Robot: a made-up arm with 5 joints.
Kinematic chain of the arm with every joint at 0, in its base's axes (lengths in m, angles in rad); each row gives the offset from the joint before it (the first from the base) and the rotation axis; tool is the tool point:
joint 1: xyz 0 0 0.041 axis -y
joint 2: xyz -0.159 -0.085 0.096 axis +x
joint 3: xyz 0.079 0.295 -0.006 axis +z
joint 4: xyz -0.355 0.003 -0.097 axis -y
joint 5: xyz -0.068 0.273 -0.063 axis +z
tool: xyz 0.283 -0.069 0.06
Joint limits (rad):
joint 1: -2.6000..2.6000
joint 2: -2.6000..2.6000
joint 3: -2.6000..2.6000
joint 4: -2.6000..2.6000
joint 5: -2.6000..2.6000
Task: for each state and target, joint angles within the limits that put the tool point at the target. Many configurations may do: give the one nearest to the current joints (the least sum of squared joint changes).
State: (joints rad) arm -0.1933 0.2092 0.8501 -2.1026 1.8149
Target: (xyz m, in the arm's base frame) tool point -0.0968 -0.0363 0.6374
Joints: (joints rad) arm -1.0168 0.1691 1.6023 -2.1507 2.5808
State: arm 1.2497 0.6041 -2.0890 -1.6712 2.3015
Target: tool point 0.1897 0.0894 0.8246
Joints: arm 0.5210 1.0172 -1.9183 -1.3032 2.3609
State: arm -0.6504 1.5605 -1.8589 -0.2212 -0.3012
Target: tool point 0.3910 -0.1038 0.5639
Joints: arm -0.6416 1.8426 -1.7307 -0.2507 -0.7051
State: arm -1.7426 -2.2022 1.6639 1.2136 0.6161
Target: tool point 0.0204 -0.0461 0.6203
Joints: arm -1.5392 -2.0690 1.4118 1.4911 0.8811
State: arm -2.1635 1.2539 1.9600 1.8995 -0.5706
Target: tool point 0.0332 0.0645 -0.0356
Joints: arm -2.0774 1.4578 1.9283 1.9184 -1.2805
